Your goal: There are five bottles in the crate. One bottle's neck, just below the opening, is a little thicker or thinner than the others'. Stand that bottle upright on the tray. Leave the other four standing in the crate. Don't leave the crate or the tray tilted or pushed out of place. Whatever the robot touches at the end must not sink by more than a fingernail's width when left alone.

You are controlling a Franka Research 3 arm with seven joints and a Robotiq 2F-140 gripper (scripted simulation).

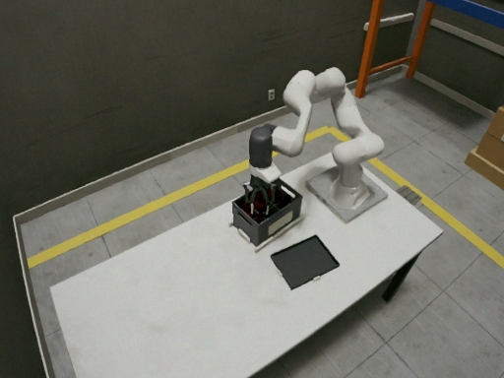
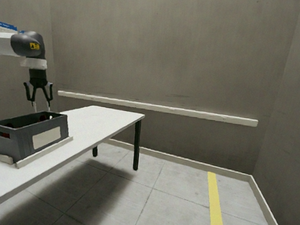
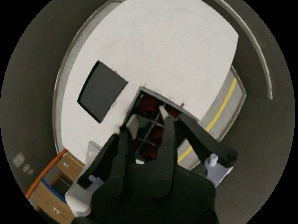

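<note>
The dark grey crate is 13 cm below my hand, 8 cm behind it and 5 cm to the right of it. Round my hand: flat black tray (23 cm to the left, 20 cm below, 9 cm behind).
</note>
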